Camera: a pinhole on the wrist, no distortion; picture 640 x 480 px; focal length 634.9 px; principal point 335.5 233.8 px. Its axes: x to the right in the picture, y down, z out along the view. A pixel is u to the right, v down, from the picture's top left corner.
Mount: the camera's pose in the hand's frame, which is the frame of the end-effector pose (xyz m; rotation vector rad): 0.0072 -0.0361 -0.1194 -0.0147 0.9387 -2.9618
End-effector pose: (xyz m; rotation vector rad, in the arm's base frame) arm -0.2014 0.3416 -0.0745 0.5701 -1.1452 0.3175
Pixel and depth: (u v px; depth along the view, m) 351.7 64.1 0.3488
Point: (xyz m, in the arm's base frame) -0.2850 0.0837 -0.0502
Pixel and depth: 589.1 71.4 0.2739
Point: -0.2781 0.1485 -0.1597
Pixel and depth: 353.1 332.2 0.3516
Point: -0.1574 0.0314 -0.1031
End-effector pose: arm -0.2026 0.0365 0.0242 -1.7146 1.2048 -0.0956
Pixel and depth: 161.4 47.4 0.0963
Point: -0.1537 -0.0050 0.0715
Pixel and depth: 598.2 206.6 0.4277
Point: 0.0314 0.3195 0.1794
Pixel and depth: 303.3 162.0 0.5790
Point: 0.2465 0.2659 0.0431
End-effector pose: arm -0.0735 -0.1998 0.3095 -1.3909 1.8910 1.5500
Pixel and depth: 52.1 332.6 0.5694
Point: 0.0569 -0.0401 -0.2408
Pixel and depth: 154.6 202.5 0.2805
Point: -0.0025 -0.1269 0.0957
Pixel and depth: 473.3 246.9 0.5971
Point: 0.1906 0.1966 0.0419
